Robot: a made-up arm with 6 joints. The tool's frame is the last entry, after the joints. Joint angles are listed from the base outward. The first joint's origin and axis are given. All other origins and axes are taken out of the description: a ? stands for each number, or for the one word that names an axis. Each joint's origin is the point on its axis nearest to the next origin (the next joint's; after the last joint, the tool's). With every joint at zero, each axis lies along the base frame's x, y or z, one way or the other. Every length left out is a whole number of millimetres.
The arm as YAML. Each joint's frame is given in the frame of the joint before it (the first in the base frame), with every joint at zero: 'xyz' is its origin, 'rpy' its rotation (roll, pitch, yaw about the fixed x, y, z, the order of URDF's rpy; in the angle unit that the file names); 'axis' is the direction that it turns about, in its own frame. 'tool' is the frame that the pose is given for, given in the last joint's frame.
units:
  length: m
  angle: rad
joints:
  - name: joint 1
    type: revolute
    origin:
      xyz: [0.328, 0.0, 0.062]
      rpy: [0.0, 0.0, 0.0]
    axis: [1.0, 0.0, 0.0]
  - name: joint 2
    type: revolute
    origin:
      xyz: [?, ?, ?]
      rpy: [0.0, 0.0, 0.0]
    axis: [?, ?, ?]
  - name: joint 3
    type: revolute
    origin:
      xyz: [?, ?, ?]
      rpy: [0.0, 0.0, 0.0]
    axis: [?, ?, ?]
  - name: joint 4
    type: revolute
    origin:
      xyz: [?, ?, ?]
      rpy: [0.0, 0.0, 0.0]
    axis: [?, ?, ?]
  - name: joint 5
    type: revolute
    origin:
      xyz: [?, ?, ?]
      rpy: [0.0, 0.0, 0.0]
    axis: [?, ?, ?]
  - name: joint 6
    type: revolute
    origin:
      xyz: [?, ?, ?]
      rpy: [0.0, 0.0, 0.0]
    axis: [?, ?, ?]
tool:
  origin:
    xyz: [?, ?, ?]
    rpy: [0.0, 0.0, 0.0]
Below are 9 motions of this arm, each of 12 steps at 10 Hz.
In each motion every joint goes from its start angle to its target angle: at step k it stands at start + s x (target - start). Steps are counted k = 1, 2, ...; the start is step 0. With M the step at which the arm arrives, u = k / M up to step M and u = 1 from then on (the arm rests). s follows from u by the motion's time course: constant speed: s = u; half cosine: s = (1 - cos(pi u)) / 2; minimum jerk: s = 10 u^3 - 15 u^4 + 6 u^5.
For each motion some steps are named. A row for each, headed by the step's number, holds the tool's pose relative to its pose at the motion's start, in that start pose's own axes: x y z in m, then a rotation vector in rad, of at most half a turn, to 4 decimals.
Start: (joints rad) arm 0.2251 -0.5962 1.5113 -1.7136 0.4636 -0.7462
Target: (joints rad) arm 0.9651 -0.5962 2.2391 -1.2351 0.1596 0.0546
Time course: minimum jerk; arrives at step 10
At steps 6, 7, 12:
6: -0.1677 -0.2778 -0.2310 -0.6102 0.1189 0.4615
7: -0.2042 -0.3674 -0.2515 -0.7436 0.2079 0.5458
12: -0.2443 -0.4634 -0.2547 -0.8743 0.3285 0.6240

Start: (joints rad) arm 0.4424 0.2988 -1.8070 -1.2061 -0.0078 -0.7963
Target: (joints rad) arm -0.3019 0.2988 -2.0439 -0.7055 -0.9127 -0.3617
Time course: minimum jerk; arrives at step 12
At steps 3, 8, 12:
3: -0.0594 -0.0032 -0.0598 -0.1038 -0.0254 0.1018
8: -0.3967 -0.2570 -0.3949 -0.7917 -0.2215 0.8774
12: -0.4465 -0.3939 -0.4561 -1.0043 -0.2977 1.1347

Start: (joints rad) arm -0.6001 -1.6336 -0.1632 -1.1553 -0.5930 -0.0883
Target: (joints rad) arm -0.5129 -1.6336 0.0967 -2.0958 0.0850 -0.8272
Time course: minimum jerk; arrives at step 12
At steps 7, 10, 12:
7: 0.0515 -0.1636 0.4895 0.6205 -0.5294 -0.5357
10: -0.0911 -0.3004 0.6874 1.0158 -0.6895 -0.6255
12: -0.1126 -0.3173 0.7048 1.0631 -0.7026 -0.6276

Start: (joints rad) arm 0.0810 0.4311 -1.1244 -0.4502 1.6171 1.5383
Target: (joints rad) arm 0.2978 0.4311 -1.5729 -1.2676 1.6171 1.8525
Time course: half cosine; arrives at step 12
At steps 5, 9, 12:
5: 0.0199 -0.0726 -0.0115 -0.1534 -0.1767 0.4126
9: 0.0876 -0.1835 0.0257 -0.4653 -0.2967 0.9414
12: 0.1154 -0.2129 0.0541 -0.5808 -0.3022 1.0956

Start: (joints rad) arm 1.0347 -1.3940 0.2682 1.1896 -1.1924 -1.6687
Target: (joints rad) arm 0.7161 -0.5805 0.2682 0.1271 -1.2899 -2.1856
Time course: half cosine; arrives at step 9
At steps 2, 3, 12:
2: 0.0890 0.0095 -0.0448 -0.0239 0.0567 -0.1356
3: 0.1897 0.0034 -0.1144 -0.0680 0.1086 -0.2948
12: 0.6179 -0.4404 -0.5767 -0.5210 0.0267 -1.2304

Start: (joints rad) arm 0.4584 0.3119 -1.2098 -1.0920 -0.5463 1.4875
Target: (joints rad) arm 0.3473 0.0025 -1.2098 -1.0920 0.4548 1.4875
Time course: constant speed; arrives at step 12
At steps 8, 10, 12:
8: 0.1025 0.0608 -0.0914 0.2230 -0.6926 0.1448
10: 0.1324 0.0849 -0.1034 0.2961 -0.8602 0.1647
12: 0.1619 0.1120 -0.1100 0.3754 -1.0250 0.1765

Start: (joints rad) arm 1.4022 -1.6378 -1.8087 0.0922 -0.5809 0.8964
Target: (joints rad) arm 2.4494 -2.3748 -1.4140 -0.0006 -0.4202 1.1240
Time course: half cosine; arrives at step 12
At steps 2, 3, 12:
2: 0.0048 0.0317 -0.0131 -0.0019 0.0329 0.0918
3: 0.0069 0.0687 -0.0290 -0.0074 0.0742 0.2006
12: -0.1516 0.3256 -0.2095 -0.2736 0.6662 1.3200

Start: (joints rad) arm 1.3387 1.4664 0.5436 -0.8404 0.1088 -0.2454
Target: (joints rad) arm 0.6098 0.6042 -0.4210 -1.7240 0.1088 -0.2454
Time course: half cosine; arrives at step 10
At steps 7, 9, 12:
7: -0.3724 -0.2384 0.7965 1.0469 -1.0987 -0.0882
9: -0.5003 -0.3367 0.8246 1.2836 -1.2353 -0.1026
12: -0.5158 -0.3495 0.8247 1.3147 -1.2495 -0.1048

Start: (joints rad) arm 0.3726 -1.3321 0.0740 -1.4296 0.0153 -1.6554
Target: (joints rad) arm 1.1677 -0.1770 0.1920 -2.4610 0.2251 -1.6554
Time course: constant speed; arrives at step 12
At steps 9, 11, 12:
9: -0.1317 -0.4412 0.8477 1.1472 -0.7461 0.0224
11: -0.2426 -0.5717 0.8547 1.3053 -0.9573 0.0699
12: -0.2974 -0.6235 0.8349 1.3645 -1.0683 0.0976

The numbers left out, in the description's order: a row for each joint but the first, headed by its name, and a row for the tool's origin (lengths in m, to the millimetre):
joint 2: xyz 0.0 0.004 0.134, axis 0.0 0.0 -1.0
joint 3: xyz 0.237 -0.012 0.0, axis -1.0 0.0 0.0
joint 4: xyz 0.0 0.039 -0.075, axis 0.0 1.0 0.0
joint 5: xyz 0.484 0.0 0.049, axis 1.0 0.0 0.0
joint 6: xyz 0.0 -0.112 -0.058, axis 0.0 0.0 1.0
tool: xyz -0.072 0.388 0.0

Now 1 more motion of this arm.
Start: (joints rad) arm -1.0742 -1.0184 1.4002 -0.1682 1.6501 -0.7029
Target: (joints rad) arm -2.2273 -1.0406 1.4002 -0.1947 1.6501 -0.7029
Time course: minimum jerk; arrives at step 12
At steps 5, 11, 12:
5: 0.0246 -0.0908 -0.3477 -0.3475 0.1823 -0.0704
11: -0.1148 -0.5369 -0.8189 -0.9881 0.5383 -0.2079
12: -0.1167 -0.5413 -0.8211 -0.9931 0.5411 -0.2091

